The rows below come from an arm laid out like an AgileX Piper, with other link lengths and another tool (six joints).
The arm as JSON. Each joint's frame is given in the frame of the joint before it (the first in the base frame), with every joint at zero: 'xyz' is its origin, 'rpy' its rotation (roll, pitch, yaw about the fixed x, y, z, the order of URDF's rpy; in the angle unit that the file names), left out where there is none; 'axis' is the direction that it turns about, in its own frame. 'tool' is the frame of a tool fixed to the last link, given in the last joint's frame.
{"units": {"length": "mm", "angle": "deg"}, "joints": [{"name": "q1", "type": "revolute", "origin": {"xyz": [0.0, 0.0, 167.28]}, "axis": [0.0, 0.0, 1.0]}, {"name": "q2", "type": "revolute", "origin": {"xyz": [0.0, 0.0, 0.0]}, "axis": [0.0, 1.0, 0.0]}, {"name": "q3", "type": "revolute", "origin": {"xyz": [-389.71, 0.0, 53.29]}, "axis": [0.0, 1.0, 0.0]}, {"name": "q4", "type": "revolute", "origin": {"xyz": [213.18, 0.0, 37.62]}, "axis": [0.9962, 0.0, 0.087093]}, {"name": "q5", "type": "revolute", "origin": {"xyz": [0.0, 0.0, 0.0]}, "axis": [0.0, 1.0, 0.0]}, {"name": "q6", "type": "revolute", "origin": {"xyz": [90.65, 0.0, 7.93]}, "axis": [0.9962, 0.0, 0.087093]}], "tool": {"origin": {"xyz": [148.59, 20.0, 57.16], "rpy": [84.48, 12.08, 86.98]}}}
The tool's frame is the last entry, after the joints.
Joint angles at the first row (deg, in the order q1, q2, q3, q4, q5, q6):
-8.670 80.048 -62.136 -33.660 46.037 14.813
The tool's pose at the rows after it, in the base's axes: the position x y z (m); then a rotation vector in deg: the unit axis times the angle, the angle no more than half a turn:
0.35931, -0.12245, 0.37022, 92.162, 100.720, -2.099
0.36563, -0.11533, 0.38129, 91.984, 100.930, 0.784
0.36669, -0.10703, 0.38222, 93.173, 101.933, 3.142
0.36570, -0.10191, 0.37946, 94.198, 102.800, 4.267
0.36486, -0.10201, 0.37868, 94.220, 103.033, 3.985
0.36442, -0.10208, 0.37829, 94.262, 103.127, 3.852
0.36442, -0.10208, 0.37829, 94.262, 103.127, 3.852
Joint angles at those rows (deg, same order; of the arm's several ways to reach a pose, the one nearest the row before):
-8.668 80.048 -63.437 -31.434 46.179 13.583
-8.669 80.049 -65.982 -28.192 46.782 11.014
-8.671 80.048 -67.091 -24.652 47.685 9.069
-8.669 80.048 -67.222 -22.626 48.251 8.144
-8.670 80.049 -67.224 -22.623 48.507 7.975
-8.670 80.048 -67.223 -22.623 48.640 7.924
-8.670 80.048 -67.223 -22.623 48.640 7.924

